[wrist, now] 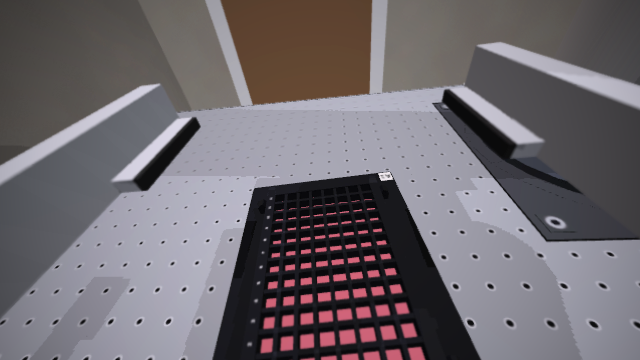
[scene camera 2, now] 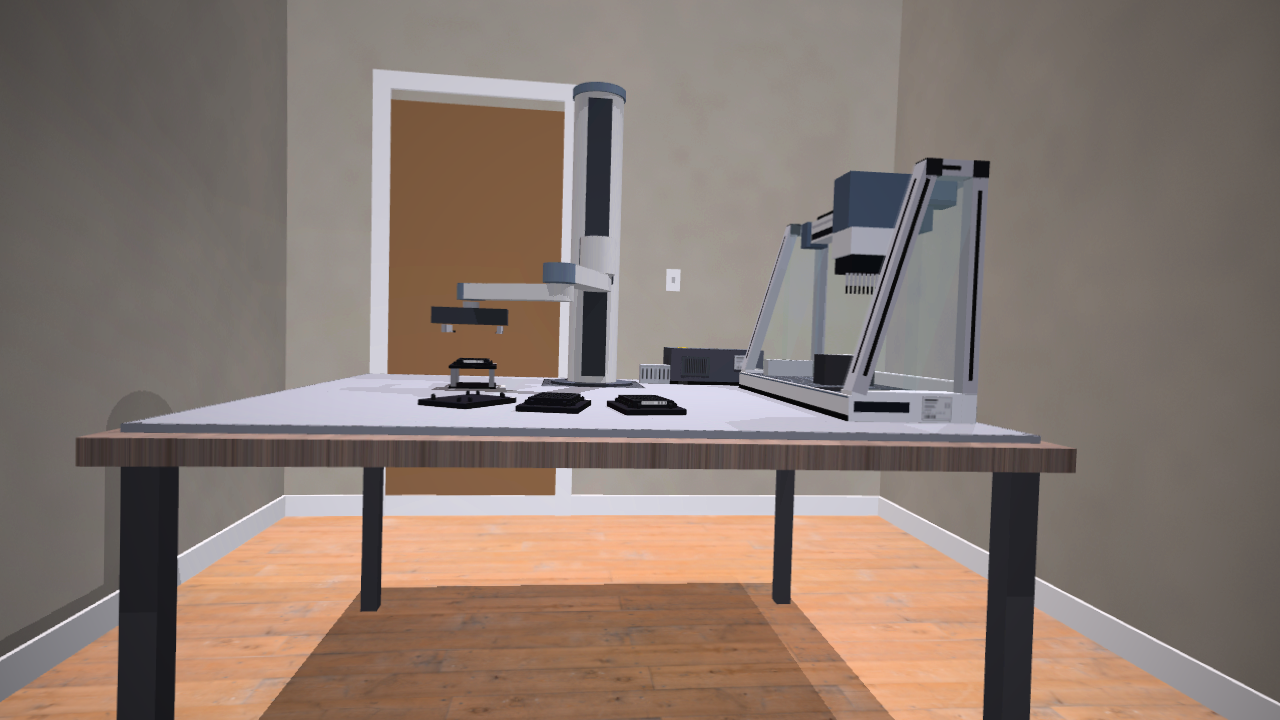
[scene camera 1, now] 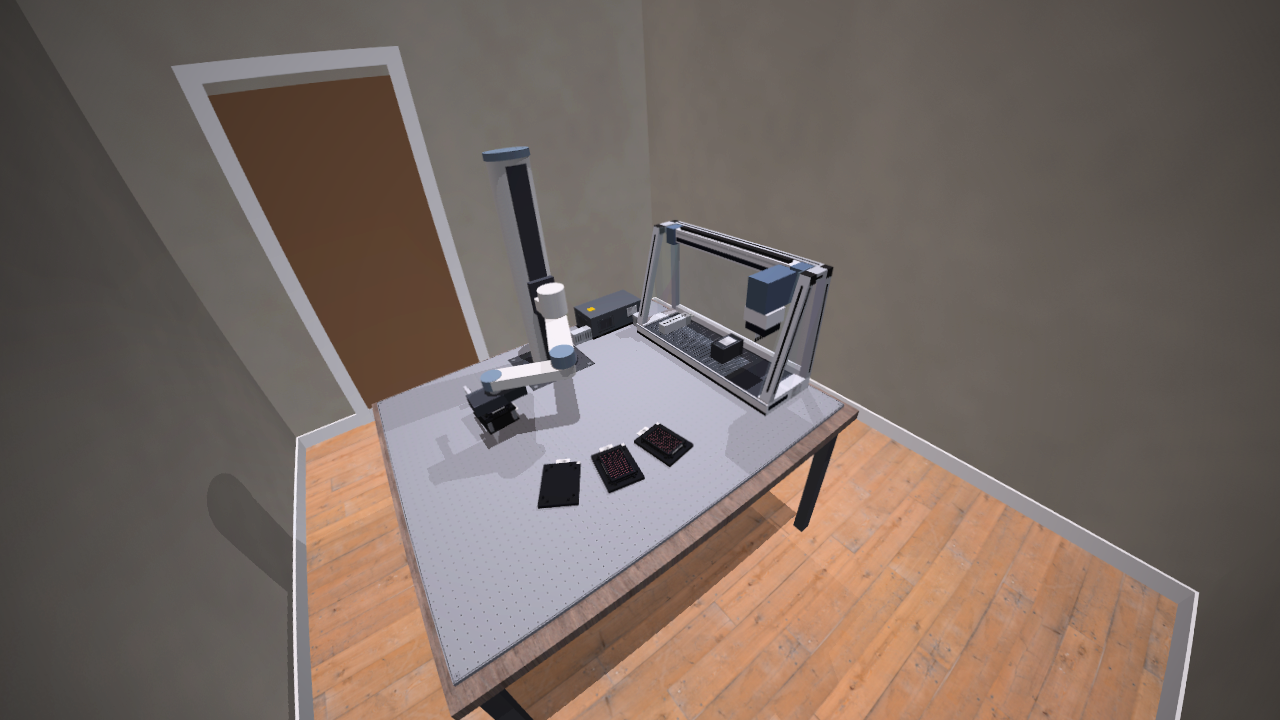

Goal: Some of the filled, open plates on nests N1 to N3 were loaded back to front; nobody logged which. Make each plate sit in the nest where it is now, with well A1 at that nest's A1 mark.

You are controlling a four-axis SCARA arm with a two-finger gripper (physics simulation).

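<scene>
My gripper (scene camera 2: 474, 329) (wrist: 314, 90) is open and empty, above a black plate (scene camera 2: 472, 362) (wrist: 330, 262) with pink-filled wells on a raised nest. In the wrist view this plate lies between and below the fingers. Small white marks, too small to read, run along its left long side; the nest's white label (wrist: 385, 176) is at the far right corner. In front stand three low black nests. The middle one bears a filled plate (scene camera 1: 617, 462) (scene camera 2: 554, 399), the right one another filled plate (scene camera 1: 665, 439) (scene camera 2: 646, 401). The left nest (scene camera 1: 559, 484) (scene camera 2: 467, 401) bears no plate. Nest numbers are unreadable.
The arm's column (scene camera 1: 512, 214) (scene camera 2: 598, 179) stands behind the nests; its dark base plate (wrist: 530, 205) shows at right in the wrist view. A framed pipetting machine (scene camera 1: 816, 322) (scene camera 2: 968, 313) stands on the right side. A dark grey box (scene camera 1: 608, 309) (scene camera 2: 702, 365) is at the back.
</scene>
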